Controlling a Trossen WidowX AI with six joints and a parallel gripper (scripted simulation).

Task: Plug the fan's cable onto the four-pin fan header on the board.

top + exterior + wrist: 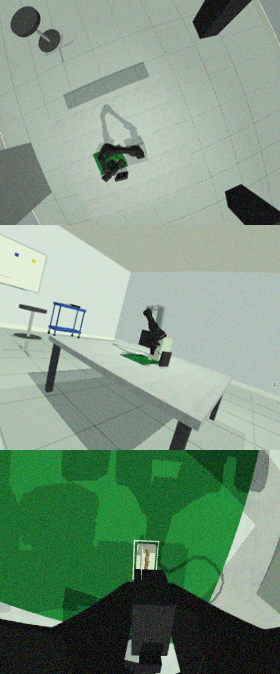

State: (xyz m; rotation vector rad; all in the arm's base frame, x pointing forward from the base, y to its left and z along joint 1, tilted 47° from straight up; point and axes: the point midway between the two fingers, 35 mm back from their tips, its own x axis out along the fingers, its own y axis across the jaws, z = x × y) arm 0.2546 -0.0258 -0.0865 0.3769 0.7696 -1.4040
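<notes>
Right now the green board is 80 mm ahead of my gripper tip, 20 mm to the right of it and 80 mm below it. Round my gripper tip: fan: 140 mm to the left; then dark fan plug: 10 mm to the left, 10 mm above.
</notes>
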